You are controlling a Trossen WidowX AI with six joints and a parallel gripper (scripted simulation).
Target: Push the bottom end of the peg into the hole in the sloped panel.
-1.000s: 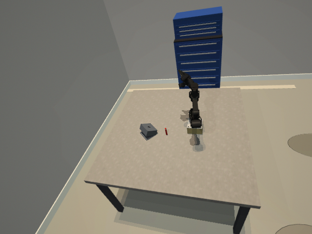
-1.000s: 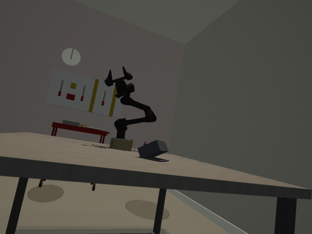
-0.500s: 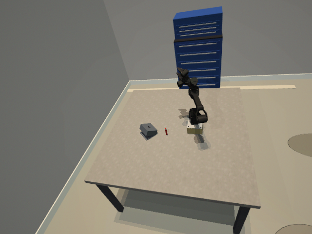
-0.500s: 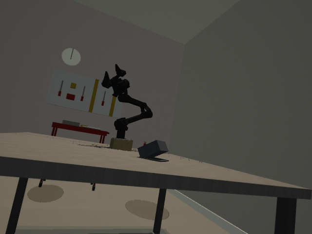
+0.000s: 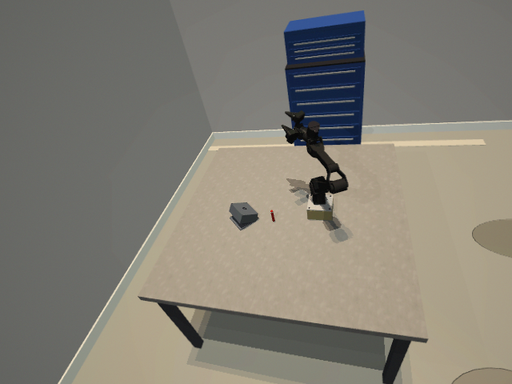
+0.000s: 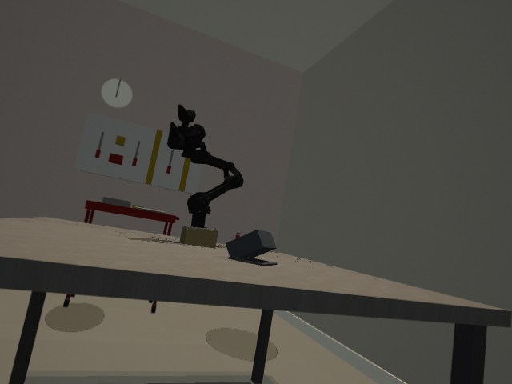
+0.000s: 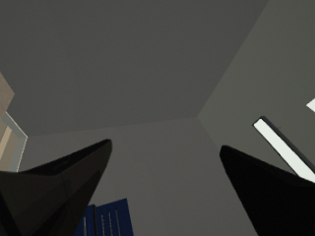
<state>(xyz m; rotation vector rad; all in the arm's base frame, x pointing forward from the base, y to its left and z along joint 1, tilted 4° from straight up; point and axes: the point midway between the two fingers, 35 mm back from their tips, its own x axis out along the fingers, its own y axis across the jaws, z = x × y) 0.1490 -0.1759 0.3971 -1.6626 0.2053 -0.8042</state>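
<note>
My gripper tip is 420 mm above the round red peg, 290 mm to the right of it and 100 mm short of it. From my gripper tip the other things lie so: thin dark base plate: 470 mm below, 290 mm ahead, 270 mm to the left; then grey sloped panel: 430 mm below, 280 mm ahead, 260 mm to the left.
</note>
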